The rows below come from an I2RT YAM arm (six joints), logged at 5 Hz.
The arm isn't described. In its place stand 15 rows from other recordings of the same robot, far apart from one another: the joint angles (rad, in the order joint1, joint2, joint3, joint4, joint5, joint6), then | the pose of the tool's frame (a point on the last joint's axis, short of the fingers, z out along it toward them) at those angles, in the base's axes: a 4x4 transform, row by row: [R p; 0 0 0 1], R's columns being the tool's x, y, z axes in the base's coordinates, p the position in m.
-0.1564 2.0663 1.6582 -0.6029 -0.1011 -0.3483 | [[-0.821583 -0.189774 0.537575 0.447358], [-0.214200 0.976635 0.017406 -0.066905], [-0.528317 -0.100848 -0.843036 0.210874], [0 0 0 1]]
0.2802 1.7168 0.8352 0.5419 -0.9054 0.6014 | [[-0.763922 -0.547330 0.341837 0.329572], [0.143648 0.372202 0.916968 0.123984], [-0.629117 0.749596 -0.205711 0.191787], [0 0 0 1]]
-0.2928 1.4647 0.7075 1.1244 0.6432 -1.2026 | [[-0.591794 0.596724 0.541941 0.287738], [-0.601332 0.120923 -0.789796 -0.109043], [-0.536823 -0.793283 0.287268 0.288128], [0 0 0 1]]
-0.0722 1.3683 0.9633 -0.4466 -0.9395 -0.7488 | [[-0.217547 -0.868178 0.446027 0.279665], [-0.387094 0.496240 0.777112 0.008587], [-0.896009 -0.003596 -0.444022 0.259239], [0 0 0 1]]
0.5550 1.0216 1.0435 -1.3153 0.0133 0.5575 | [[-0.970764 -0.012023 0.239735 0.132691], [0.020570 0.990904 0.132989 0.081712], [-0.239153 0.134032 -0.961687 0.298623], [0 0 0 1]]
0.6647 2.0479 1.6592 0.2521 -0.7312 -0.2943 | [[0.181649 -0.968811 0.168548 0.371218], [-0.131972 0.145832 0.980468 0.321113], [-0.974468 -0.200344 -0.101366 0.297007], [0 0 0 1]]
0.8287 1.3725 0.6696 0.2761 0.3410 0.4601 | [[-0.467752 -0.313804 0.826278 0.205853], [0.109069 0.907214 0.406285 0.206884], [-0.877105 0.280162 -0.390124 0.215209], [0 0 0 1]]
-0.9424 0.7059 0.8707 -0.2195 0.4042 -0.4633 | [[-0.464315 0.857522 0.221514 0.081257], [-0.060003 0.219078 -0.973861 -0.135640], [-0.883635 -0.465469 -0.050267 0.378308], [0 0 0 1]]
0.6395 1.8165 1.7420 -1.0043 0.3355 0.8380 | [[-0.799205 0.232199 0.554396 0.314983], [0.280290 0.959913 0.002018 0.219667], [-0.531704 0.157005 -0.832250 0.316320], [0 0 0 1]]
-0.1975 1.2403 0.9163 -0.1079 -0.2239 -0.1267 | [[-0.406360 -0.058219 0.911856 0.280432], [-0.044334 0.998049 0.043966 -0.048056], [-0.912637 -0.022560 -0.408148 0.296588], [0 0 0 1]]
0.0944 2.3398 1.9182 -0.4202 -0.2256 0.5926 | [[-0.750080 0.215458 0.625266 0.521012], [0.475783 0.832488 0.283893 0.057329], [-0.459359 0.510433 -0.726944 0.176628], [0 0 0 1]]
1.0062 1.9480 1.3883 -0.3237 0.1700 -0.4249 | [[-0.057231 -0.876738 0.477551 0.232991], [-0.849669 0.293929 0.437799 0.356603], [-0.524201 -0.380705 -0.761759 0.195396], [0 0 0 1]]
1.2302 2.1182 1.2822 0.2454 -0.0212 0.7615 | [[-0.788924 -0.557973 0.257420 0.152018], [-0.160909 0.591884 0.789798 0.431195], [-0.593049 0.581669 -0.556734 0.136343], [0 0 0 1]]
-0.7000 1.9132 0.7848 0.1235 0.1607 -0.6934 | [[-0.944914 0.126890 0.301723 0.245873], [-0.029013 0.885704 -0.463343 -0.214544], [-0.326031 -0.446573 -0.833232 0.074323], [0 0 0 1]]
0.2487 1.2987 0.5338 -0.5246 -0.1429 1.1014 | [[-0.672656 0.702887 0.231263 0.190348], [0.739946 0.640454 0.205666 0.053571], [-0.003554 0.309465 -0.950904 0.136479], [0 0 0 1]]
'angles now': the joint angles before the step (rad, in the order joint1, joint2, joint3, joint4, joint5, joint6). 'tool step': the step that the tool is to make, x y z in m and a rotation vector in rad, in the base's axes. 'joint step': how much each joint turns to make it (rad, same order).
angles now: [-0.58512 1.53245 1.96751 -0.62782 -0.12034 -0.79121]
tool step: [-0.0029 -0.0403 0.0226 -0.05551 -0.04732 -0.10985]
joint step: [-0.10422 0.12890 0.21320 -0.01506 0.00819 -0.01546]
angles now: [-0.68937 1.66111 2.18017 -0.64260 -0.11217 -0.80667]
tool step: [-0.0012 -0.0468 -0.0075 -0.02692 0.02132 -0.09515]
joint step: [-0.10114 0.10380 0.08510 0.01717 -0.00169 -0.03494]
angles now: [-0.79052 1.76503 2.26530 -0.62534 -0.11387 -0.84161]
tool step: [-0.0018 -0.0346 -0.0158 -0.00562 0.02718 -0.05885]
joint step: [-0.06616 0.05859 0.00350 0.03788 -0.00407 -0.02468]
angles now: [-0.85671 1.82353 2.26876 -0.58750 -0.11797 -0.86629]
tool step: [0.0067 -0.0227 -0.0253 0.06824 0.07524 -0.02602]
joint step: [-0.02340 0.06405 0.01587 -0.05398 0.00515 -0.01267]
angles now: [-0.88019 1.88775 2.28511 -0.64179 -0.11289 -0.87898]
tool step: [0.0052 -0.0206 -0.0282 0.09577 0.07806 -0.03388]
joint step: [-0.02009 0.06730 0.02242 -0.07826 0.01329 0.00379]
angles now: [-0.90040 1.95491 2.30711 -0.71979 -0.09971 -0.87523]
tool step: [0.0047 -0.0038 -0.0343 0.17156 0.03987 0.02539]
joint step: [-0.00155 0.00750 -0.07926 -0.06534 -0.05657 0.05678]
